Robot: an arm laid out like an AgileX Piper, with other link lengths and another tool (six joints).
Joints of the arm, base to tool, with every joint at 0 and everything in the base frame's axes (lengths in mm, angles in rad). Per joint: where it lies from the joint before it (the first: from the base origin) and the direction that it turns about. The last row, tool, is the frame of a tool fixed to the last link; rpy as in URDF.
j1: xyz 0 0 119.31 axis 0 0 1
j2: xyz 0 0 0 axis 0 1 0
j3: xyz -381.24 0 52.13 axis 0 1 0
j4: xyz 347.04 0 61.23 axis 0.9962 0 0.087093
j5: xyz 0 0 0 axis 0 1 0
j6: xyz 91.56 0 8 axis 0.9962 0 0.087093
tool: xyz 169.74 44 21.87 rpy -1.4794 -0.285 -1.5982
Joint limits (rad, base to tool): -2.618..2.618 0..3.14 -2.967..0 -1.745..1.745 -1.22..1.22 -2.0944..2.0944
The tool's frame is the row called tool.
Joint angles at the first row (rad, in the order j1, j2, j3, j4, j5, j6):
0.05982, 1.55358, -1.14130, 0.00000, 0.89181, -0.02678
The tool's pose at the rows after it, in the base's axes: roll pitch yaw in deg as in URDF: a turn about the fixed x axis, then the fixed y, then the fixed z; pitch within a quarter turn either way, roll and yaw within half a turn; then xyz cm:
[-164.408, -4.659, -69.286, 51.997, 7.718, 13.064]
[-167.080, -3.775, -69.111, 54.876, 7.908, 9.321]
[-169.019, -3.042, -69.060, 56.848, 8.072, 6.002]
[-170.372, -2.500, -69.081, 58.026, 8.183, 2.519]
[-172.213, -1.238, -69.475, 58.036, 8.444, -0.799]
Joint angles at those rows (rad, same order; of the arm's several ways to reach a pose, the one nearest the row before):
0.05983, 1.72200, -1.23827, 0.00872, 0.89114, -0.03131
0.05982, 1.85215, -1.31844, 0.00965, 0.89015, -0.03134
0.05983, 1.95233, -1.37679, 0.01197, 0.88439, -0.03131
0.05981, 2.03237, -1.40301, 0.01441, 0.85591, -0.03134
0.05982, 2.09351, -1.40585, 0.02834, 0.83481, -0.03133

